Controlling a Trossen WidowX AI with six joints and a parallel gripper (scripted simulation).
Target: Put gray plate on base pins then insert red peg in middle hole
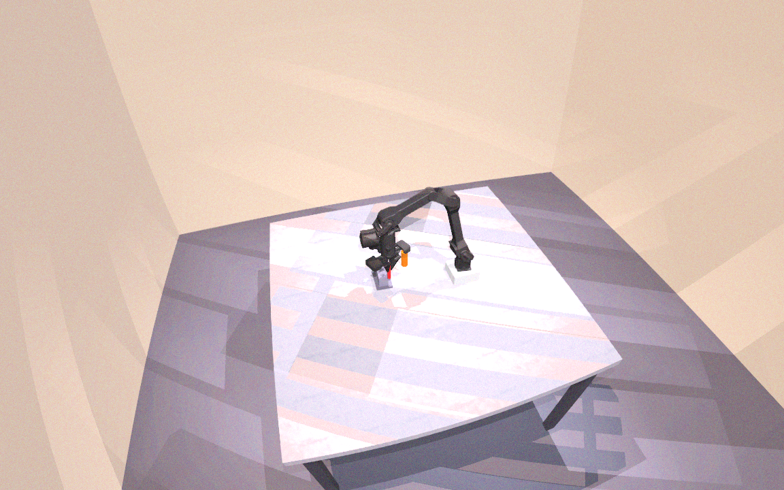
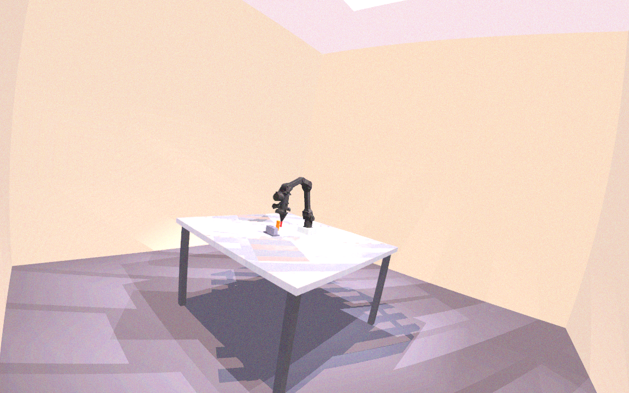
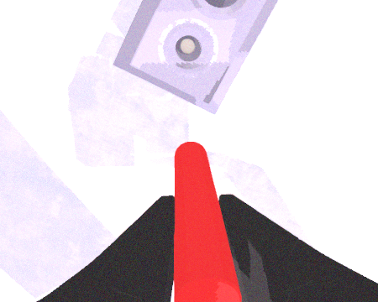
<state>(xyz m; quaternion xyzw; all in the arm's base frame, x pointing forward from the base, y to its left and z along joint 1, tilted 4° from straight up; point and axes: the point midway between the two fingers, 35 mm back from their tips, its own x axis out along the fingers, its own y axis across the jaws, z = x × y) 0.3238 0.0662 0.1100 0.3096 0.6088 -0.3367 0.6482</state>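
Right now the gray plate is 70 mm to the right of my gripper tip, 70 mm below it and 30 mm ahead of it. Also, from my gripper tip: red peg right at my gripper tip; orange cylinder 150 mm to the right, 80 mm below, 80 mm behind; base 110 mm below, 70 mm to the right, 30 mm ahead.
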